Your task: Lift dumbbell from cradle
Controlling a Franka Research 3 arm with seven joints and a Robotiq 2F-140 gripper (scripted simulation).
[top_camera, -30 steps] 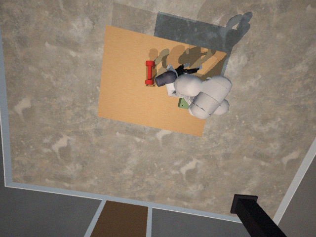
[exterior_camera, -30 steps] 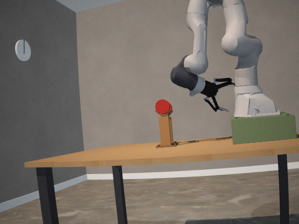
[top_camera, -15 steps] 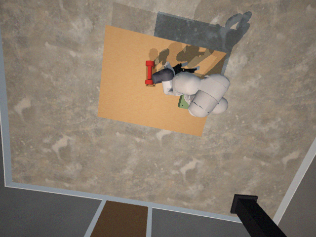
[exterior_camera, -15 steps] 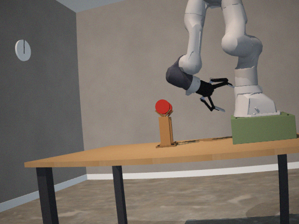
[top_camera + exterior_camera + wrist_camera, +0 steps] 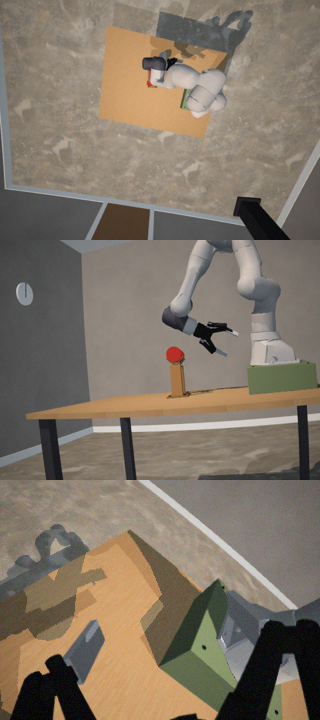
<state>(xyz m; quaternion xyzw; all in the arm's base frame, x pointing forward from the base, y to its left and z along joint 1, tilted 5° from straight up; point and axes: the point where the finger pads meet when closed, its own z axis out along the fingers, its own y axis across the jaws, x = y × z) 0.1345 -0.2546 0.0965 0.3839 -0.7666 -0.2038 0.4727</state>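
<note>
My hand is 280 mm short of the red dumbbell, 70 mm to the right of it and 30 mm above it. Round my hand: wooden cradle 280 mm ahead, 150 mm below, 70 mm to the left.
</note>
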